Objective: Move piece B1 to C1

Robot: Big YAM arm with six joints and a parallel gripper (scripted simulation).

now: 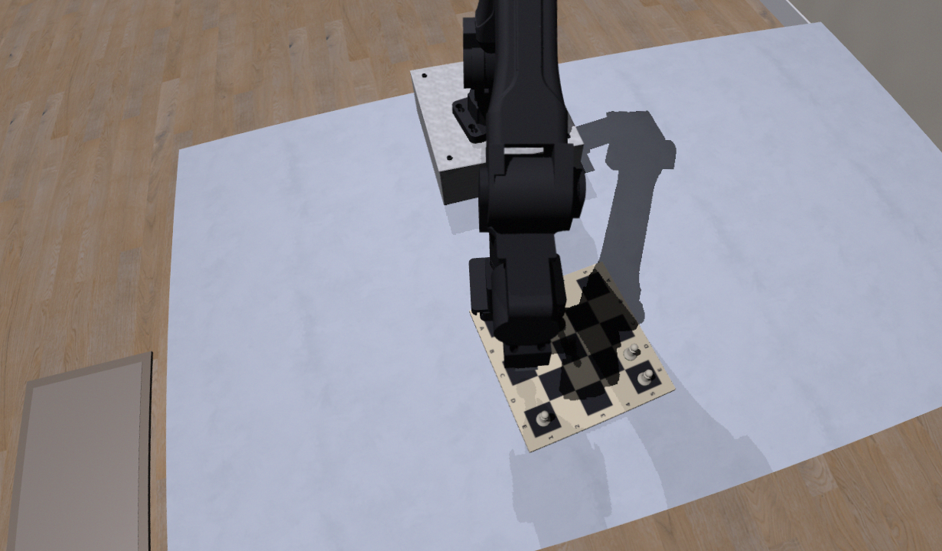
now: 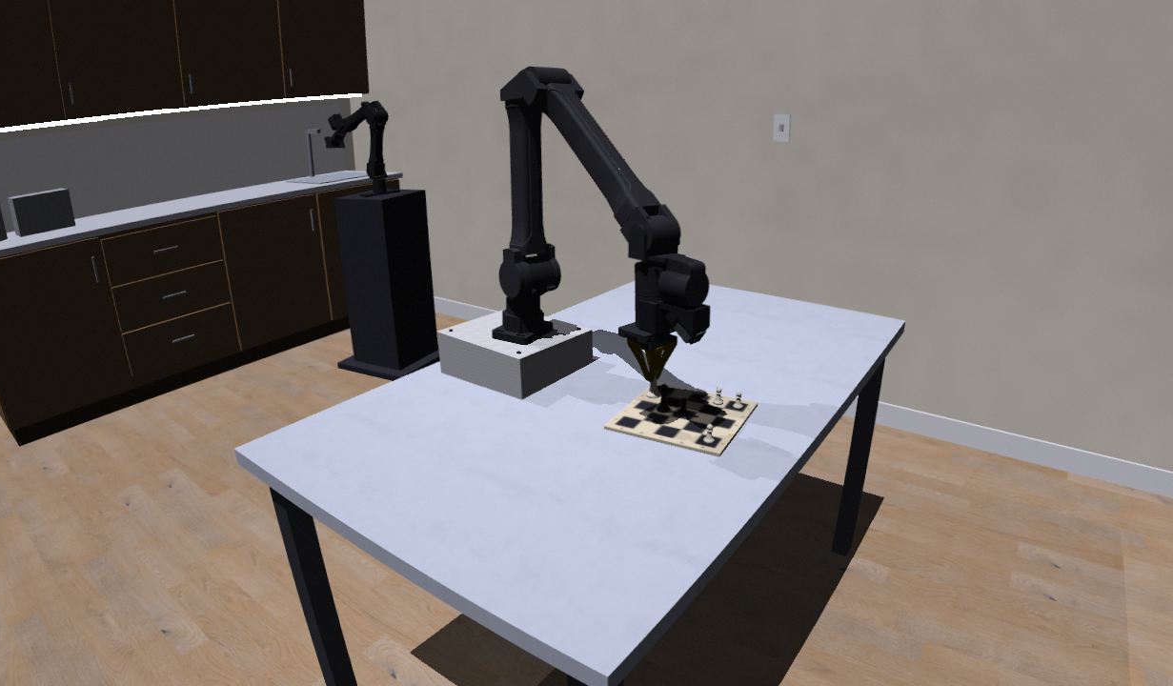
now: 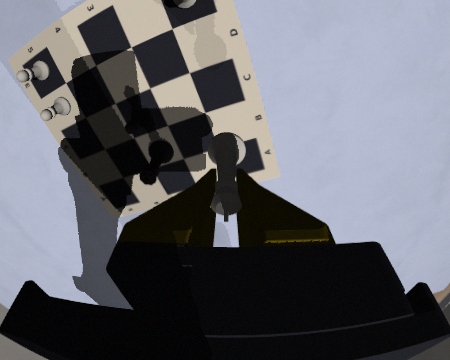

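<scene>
My hand is 70 mm to the right of the black piece and 70 mm above it. From my hand the other things lie so: tall white piece: right at my hand; chessboard: 100 mm below, 70 mm to the left, 40 mm ahead.
</scene>
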